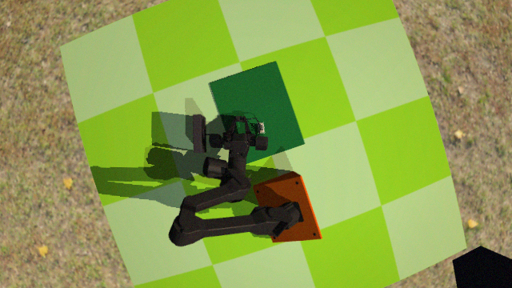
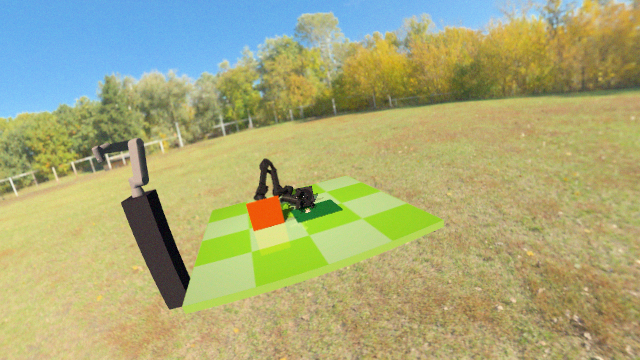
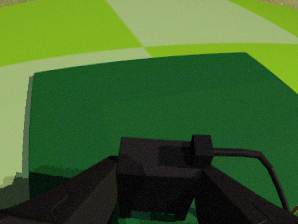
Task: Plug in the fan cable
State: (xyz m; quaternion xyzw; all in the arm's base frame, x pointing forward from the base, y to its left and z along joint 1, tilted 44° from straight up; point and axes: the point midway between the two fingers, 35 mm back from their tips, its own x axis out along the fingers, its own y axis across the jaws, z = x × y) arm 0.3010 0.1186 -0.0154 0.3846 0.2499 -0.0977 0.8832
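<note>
The black fan plug lies 1 cm below my gripper tip. The rest, counted from my gripper tip: black fan (13 cm to the left, 2 cm above, 1 cm behind); then light-coloured header (6 cm to the right, 5 cm behind, 3 cm below); then board (6 cm to the right, 5 cm below).
</note>
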